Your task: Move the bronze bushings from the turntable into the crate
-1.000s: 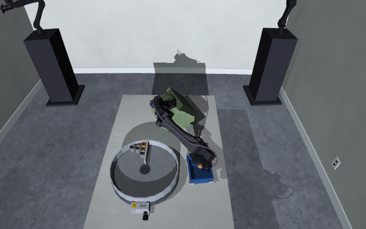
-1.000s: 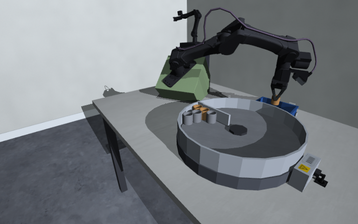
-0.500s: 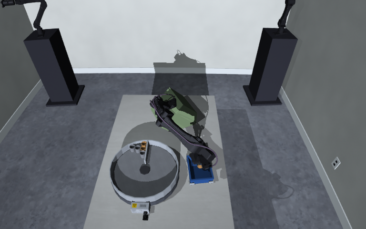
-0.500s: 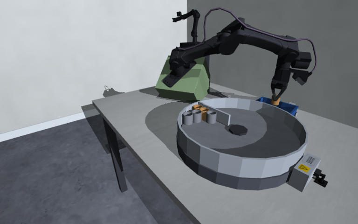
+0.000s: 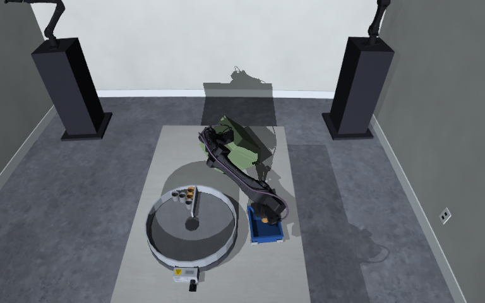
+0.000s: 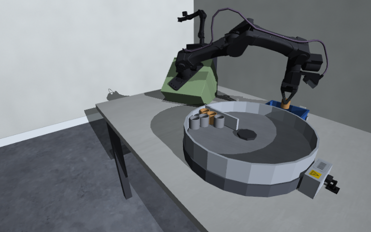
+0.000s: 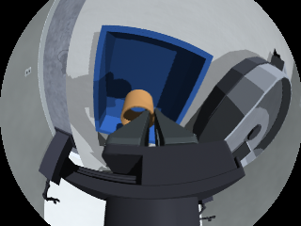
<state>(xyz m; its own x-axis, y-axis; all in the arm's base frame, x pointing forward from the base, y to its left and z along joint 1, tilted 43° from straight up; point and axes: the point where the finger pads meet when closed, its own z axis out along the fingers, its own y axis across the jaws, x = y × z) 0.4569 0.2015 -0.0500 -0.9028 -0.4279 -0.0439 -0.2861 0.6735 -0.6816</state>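
Right now my hand is 6 cm above the blue crate and 1 cm to the right of it. The rest, counted from my hand: turntable: 33 cm to the right, 4 cm below.
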